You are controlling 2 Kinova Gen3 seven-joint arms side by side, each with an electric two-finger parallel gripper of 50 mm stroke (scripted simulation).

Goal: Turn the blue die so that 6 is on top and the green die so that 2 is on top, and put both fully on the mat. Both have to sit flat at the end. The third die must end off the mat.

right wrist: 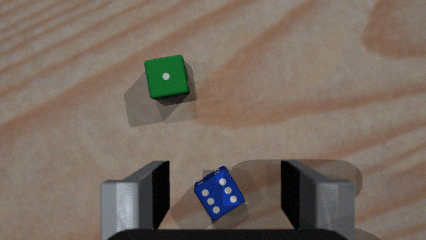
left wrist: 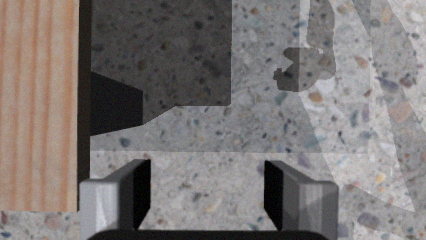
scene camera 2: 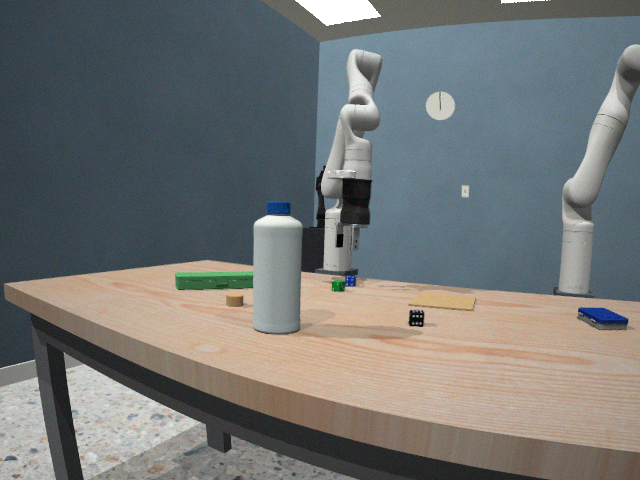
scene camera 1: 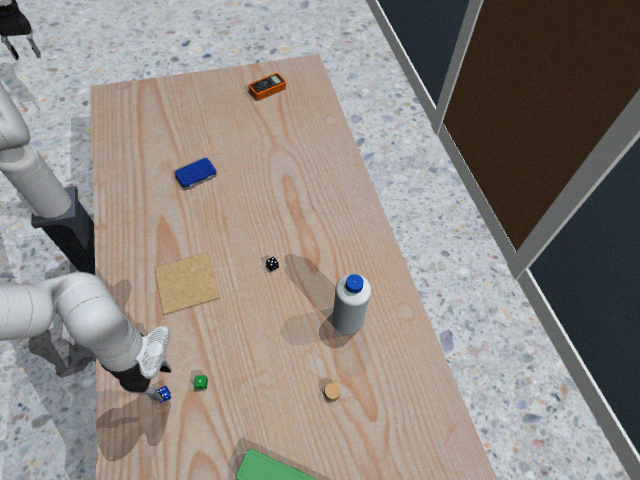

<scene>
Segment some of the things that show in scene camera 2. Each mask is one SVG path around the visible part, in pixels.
The right gripper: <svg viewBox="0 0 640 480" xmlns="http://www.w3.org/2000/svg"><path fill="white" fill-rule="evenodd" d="M343 180L343 207L340 222L335 222L335 247L343 247L343 226L350 226L352 224L350 250L358 250L360 228L368 228L370 224L369 201L371 197L371 182Z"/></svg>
A tan mat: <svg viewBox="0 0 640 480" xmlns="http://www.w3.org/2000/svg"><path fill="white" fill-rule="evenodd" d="M408 306L472 311L476 297L420 293Z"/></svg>
</scene>
